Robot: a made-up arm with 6 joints. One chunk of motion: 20 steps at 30 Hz.
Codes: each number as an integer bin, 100 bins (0 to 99) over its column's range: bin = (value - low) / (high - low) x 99, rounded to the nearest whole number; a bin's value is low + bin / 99 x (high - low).
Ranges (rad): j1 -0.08..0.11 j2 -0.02..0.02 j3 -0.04..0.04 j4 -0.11..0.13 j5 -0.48..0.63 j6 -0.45..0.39
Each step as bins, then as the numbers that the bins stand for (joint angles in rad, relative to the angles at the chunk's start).
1 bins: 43 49 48 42 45 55
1 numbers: 0.0025 -0.0002 -0.0012 -0.0082 0.0245 0.0167
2 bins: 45 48 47 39 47 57
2 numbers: 0.0064 -0.0006 -0.0020 -0.0155 0.0470 0.0336
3 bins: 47 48 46 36 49 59
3 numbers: 0.0102 -0.0006 -0.0028 -0.0227 0.0694 0.0506
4 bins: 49 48 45 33 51 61
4 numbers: 0.0140 -0.0006 -0.0036 -0.0300 0.0918 0.0676
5 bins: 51 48 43 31 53 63
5 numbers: 0.0179 -0.0006 -0.0053 -0.0348 0.1142 0.0845
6 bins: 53 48 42 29 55 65
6 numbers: 0.0217 -0.0006 -0.0061 -0.0397 0.1367 0.1015
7 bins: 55 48 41 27 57 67
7 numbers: 0.0256 -0.0006 -0.0069 -0.0445 0.1591 0.1185
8 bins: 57 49 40 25 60 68
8 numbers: 0.0294 -0.0002 -0.0077 -0.0494 0.1927 0.1270
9 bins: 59 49 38 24 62 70
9 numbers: 0.0332 -0.0002 -0.0093 -0.0518 0.2152 0.1439
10 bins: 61 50 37 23 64 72
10 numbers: 0.0371 0.0002 -0.0101 -0.0542 0.2376 0.1609
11 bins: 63 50 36 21 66 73
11 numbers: 0.0409 0.0002 -0.0109 -0.0591 0.2600 0.1694
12 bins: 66 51 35 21 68 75
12 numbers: 0.0467 0.0006 -0.0117 -0.0591 0.2824 0.1864
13 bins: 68 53 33 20 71 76
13 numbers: 0.0505 0.0014 -0.0133 -0.0615 0.3161 0.1948
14 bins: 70 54 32 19 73 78
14 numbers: 0.0543 0.0018 -0.0141 -0.0639 0.3385 0.2118
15 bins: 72 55 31 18 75 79
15 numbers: 0.0582 0.0022 -0.0149 -0.0664 0.3609 0.2203
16 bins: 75 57 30 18 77 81
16 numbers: 0.0639 0.0030 -0.0158 -0.0664 0.3833 0.2373
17 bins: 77 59 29 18 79 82
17 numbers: 0.0678 0.0038 -0.0166 -0.0664 0.4058 0.2458
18 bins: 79 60 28 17 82 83
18 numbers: 0.0716 0.0042 -0.0174 -0.0688 0.4394 0.2542
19 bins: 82 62 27 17 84 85
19 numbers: 0.0774 0.0051 -0.0182 -0.0688 0.4618 0.2712
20 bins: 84 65 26 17 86 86
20 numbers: 0.0812 0.0063 -0.0190 -0.0688 0.4842 0.2797
